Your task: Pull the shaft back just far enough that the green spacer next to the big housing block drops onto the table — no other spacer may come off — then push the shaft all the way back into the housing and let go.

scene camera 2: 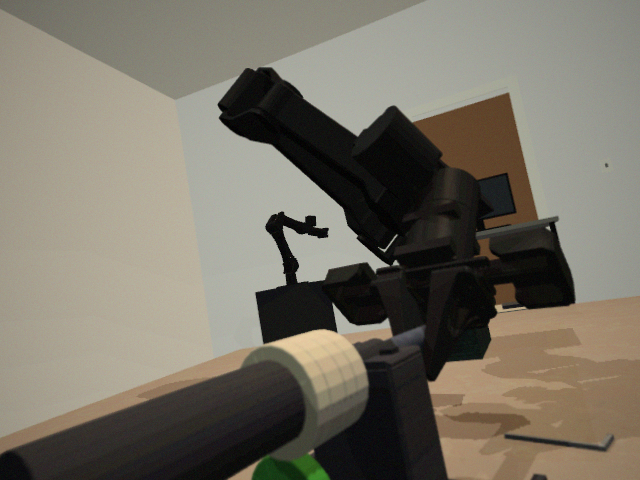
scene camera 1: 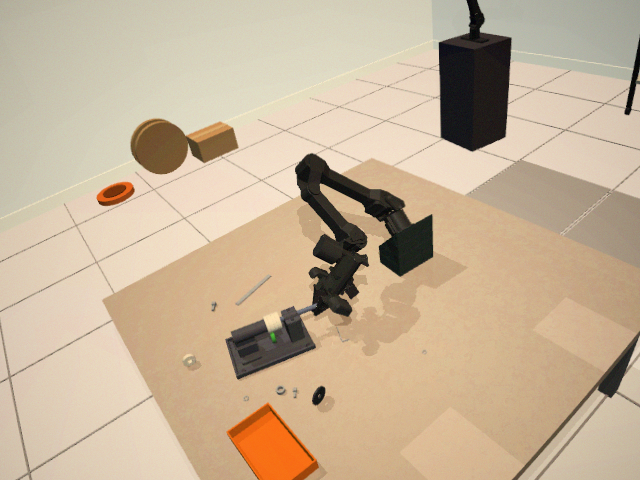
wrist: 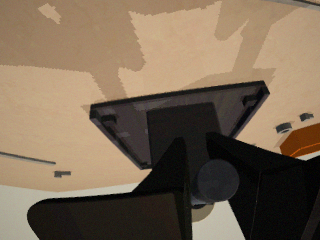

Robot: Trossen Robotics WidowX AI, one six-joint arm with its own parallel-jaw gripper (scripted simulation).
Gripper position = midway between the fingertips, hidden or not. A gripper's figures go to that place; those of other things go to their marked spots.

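Labels:
Lens distances: my gripper [scene camera 2: 417, 378] is 0.33 m from the lens; a cream spacer [scene camera 2: 331, 373] is 0.20 m from the lens.

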